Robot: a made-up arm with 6 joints.
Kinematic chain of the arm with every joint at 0, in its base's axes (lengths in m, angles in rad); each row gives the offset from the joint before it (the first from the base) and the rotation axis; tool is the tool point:
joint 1: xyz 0 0 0.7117 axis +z
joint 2: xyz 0.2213 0 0 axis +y
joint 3: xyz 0 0 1.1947 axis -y
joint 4: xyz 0 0 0.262 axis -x
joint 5: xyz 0.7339 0 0 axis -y
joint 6: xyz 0.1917 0 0 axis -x
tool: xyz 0 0 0
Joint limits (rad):
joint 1: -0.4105..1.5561
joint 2: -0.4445..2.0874
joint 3: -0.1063..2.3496
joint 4: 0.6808..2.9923
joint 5: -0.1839..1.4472
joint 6: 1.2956..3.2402
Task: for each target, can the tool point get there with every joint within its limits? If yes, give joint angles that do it. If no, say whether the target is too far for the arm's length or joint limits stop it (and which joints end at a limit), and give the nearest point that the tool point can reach.
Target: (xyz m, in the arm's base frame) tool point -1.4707 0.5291 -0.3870
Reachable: no: joint limits stop it (at a limit: joint 1, joint 2, joint 3, joint 5) | nearest point -0.1629 0.9773 -0.6062 | short by 1.400 m
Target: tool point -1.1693 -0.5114 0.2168
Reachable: no: joint limits stop it (at a limit: joint 2, joint 3, joint 4, joint 5) | nearest point -1.0541 -0.4610 1.6629 | short by 1.452 m
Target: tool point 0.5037 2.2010 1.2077
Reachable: yes | joints 1.3352 1.1148 0.7915 0.9937 0.1499 2.3798
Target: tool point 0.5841 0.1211 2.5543
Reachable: yes | joints 0.0959 -0.1018 0.7008 2.7625 1.1451 2.2797
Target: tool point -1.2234 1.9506 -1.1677
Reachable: no: too far | nearest point -0.1443 1.6648 -0.6500 | short by 1.231 m
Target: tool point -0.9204 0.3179 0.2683
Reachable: no: joint limits stop it (at a limit: joint 1, joint 2, joint 3, joint 5) | nearest point -0.1075 0.9133 -0.5608 | short by 1.305 m
